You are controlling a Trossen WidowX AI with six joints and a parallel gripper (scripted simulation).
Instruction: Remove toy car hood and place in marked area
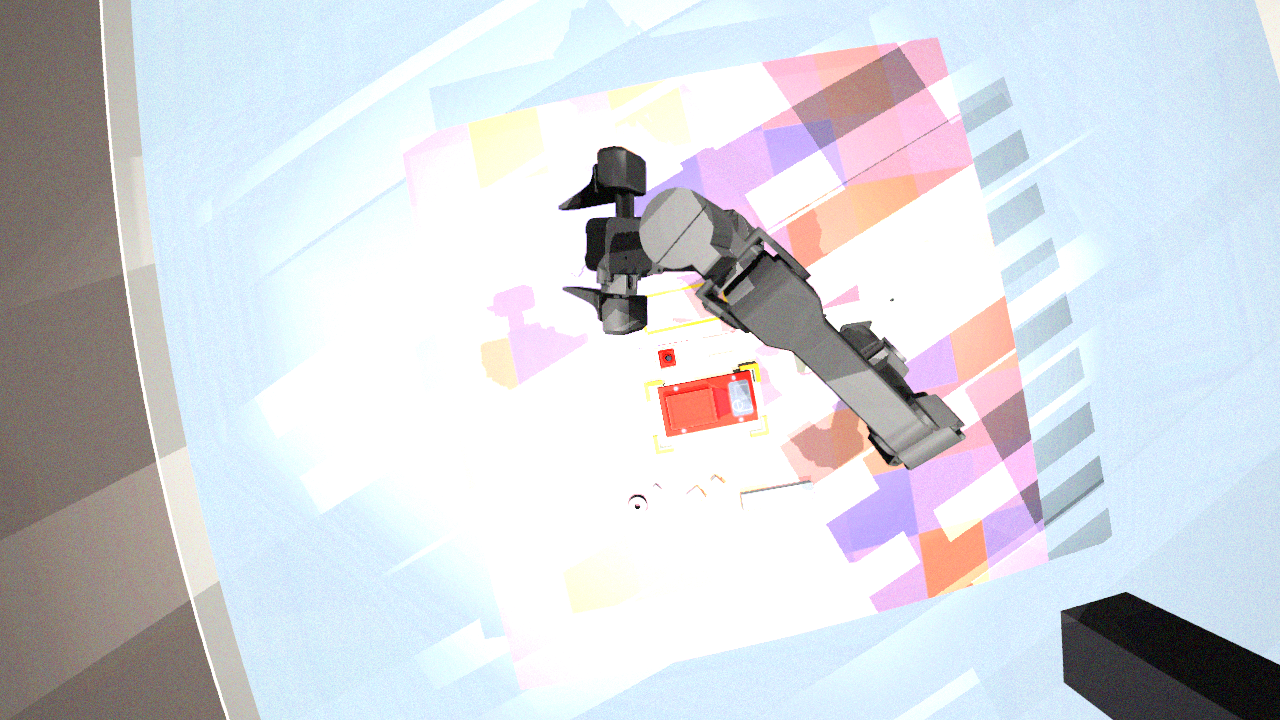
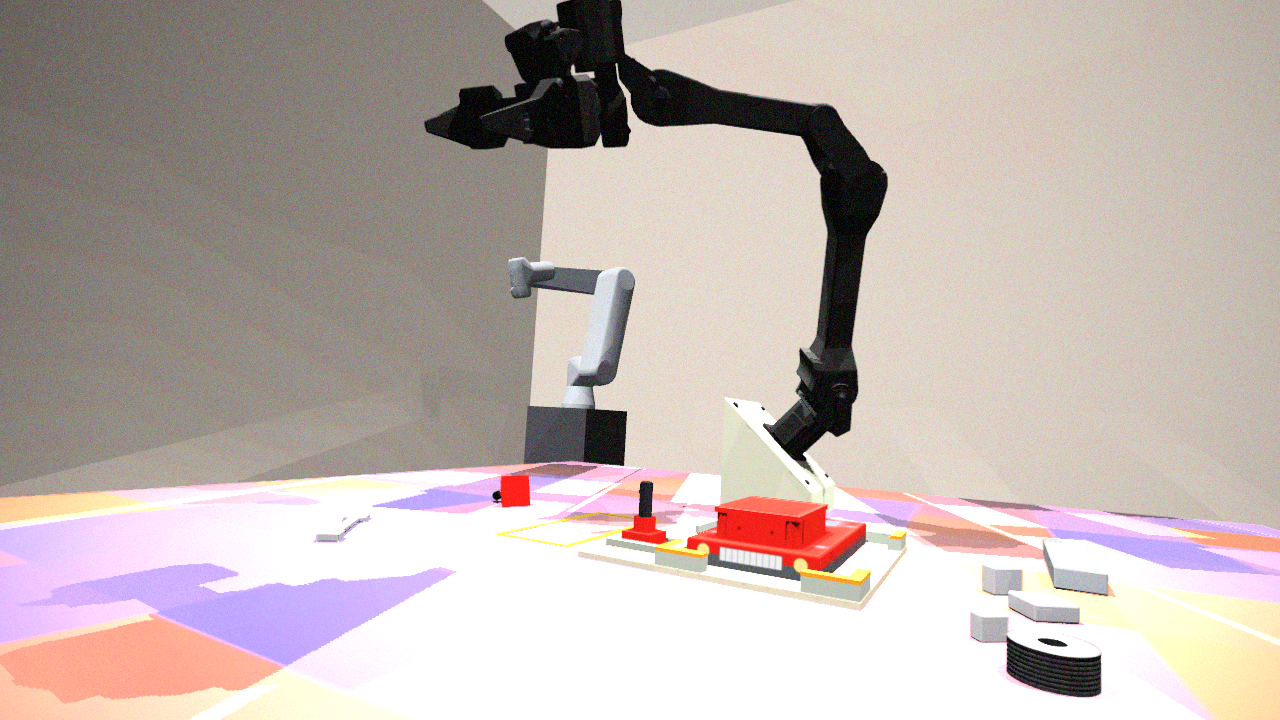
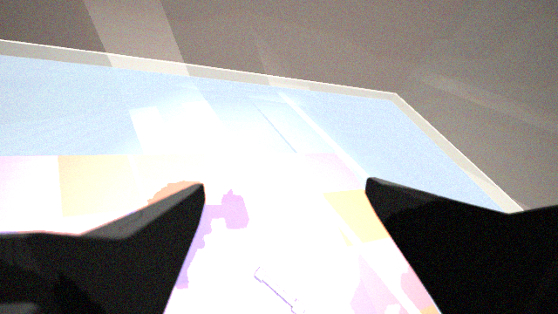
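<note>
Right now my gripper tip is 330 mm above the red hood, 260 mm to the right of it and 160 mm past it.
</note>
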